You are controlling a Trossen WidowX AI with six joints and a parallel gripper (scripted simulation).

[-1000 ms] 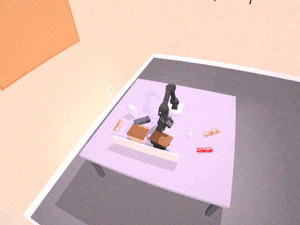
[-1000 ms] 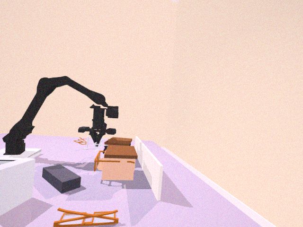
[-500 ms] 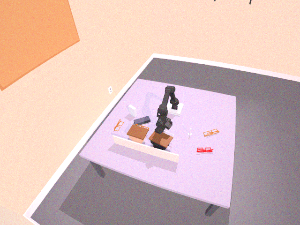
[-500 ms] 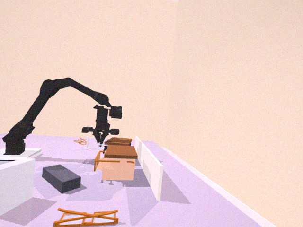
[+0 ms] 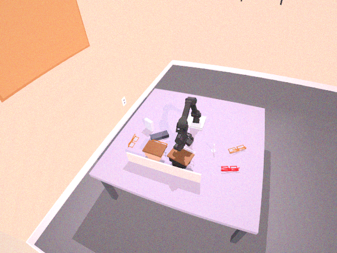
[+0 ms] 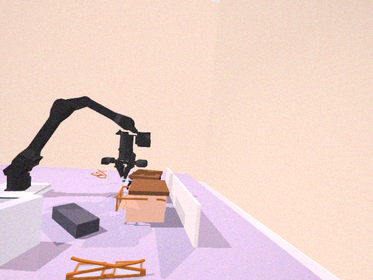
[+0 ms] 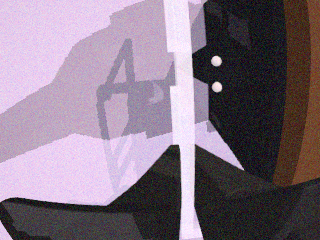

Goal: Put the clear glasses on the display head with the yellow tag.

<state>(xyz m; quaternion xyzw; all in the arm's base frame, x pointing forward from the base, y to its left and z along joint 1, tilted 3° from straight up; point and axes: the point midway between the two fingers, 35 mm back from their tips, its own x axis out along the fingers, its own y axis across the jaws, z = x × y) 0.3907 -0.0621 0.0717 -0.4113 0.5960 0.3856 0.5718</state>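
Now: gripper tip 80 mm short of the dark head, 10 mm to the right of it and 10 mm above it. Round my gripper tip: tan head 210 mm to the right, 40 mm ahead, 10 mm below; white panel 200 mm ahead, 130 mm to the right, 10 mm below; white stand 250 mm to the left, 70 mm behind, 40 mm below.
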